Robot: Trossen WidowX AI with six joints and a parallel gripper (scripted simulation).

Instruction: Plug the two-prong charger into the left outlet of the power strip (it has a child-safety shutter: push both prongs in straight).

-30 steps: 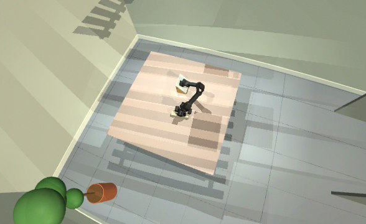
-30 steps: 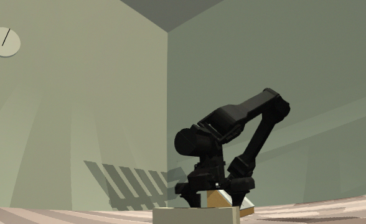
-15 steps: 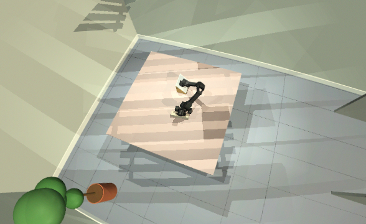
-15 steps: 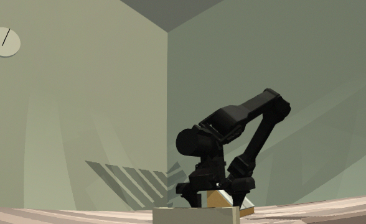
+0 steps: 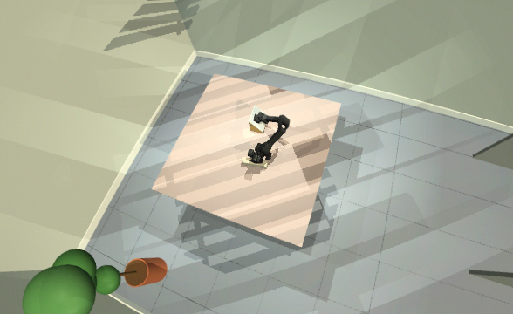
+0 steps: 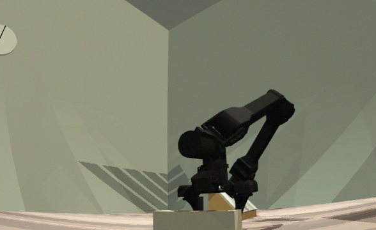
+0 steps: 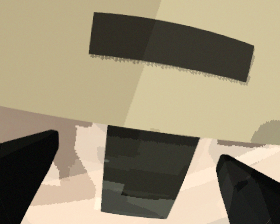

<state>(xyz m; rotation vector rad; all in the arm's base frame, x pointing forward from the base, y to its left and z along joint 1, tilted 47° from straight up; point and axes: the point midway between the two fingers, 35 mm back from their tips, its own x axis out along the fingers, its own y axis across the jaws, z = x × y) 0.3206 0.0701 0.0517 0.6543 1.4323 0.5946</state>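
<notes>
Right now my gripper tip is 20 mm short of the black two-prong charger and 10 mm below it.
</notes>
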